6 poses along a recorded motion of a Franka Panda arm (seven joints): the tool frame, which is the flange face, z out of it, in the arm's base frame.
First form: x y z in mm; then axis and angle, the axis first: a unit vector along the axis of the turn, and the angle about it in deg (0 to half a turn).
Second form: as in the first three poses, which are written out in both.
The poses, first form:
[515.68, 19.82, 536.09, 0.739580, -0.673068, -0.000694, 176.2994]
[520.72, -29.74, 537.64, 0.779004, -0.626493, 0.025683, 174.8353]
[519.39, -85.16, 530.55, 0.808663, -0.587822, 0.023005, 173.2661]
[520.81, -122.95, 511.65, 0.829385, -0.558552, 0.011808, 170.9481]
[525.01, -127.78, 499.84, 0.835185, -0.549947, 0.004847, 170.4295]
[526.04, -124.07, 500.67, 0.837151, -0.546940, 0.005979, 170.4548]
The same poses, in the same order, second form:
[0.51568, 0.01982, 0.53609, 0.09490, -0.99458, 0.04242, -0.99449, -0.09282, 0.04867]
[0.52072, -0.02974, 0.53764, 0.21529, -0.97179, 0.09633, -0.97641, -0.21255, 0.03801]
[0.51939, -0.08516, 0.53055, 0.31026, -0.94472, 0.10601, -0.95012, -0.30442, 0.06787]
[0.52081, -0.12295, 0.51165, 0.37965, -0.91888, 0.10734, -0.92260, -0.36747, 0.11738]
[0.52501, -0.12778, 0.49984, 0.39928, -0.91142, 0.09947, -0.91303, -0.38541, 0.13356]
[0.52604, -0.12407, 0.50067, 0.40578, -0.90841, 0.10064, -0.91039, -0.39201, 0.13233]

